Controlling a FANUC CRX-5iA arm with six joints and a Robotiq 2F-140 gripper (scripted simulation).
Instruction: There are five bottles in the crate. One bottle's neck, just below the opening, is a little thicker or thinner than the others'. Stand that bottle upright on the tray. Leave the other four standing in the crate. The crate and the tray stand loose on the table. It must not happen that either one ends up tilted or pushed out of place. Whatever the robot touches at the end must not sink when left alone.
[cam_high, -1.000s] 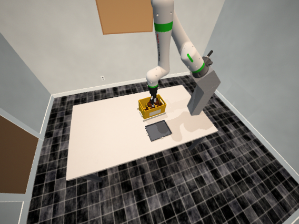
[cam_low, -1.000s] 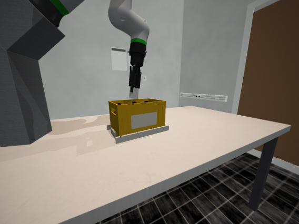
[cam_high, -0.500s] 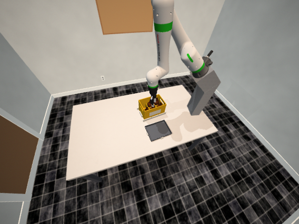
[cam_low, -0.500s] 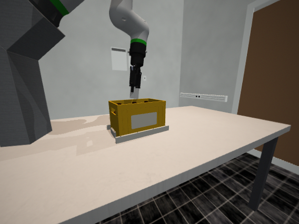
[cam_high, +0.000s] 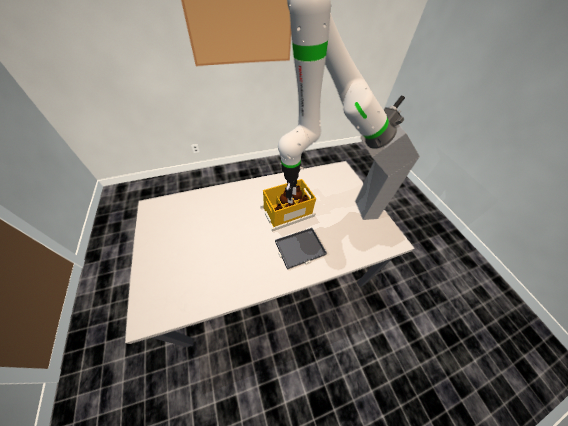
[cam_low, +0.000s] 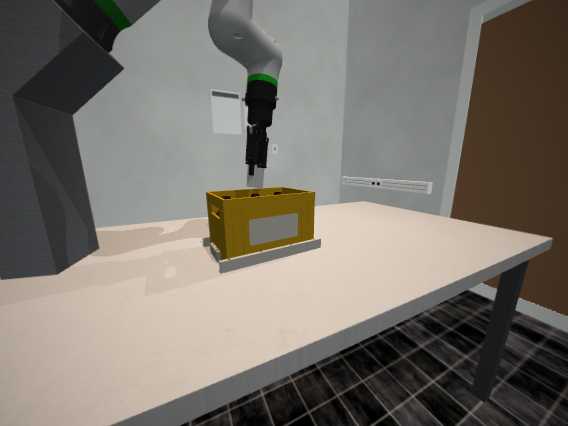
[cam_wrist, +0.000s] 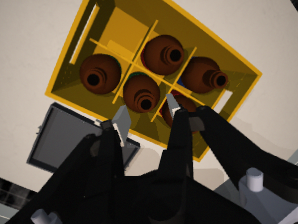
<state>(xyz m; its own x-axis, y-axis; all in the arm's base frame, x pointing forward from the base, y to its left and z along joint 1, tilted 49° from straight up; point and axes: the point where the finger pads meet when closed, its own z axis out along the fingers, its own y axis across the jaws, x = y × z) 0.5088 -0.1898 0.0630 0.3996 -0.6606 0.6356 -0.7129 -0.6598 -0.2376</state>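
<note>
Right now the brown bottle is 13 cm below my hand. Also, from my hand: crate: 13 cm below, 4 cm to the right, 2 cm behind; dark grey tray: 21 cm to the left, 20 cm below, 10 cm ahead.
</note>
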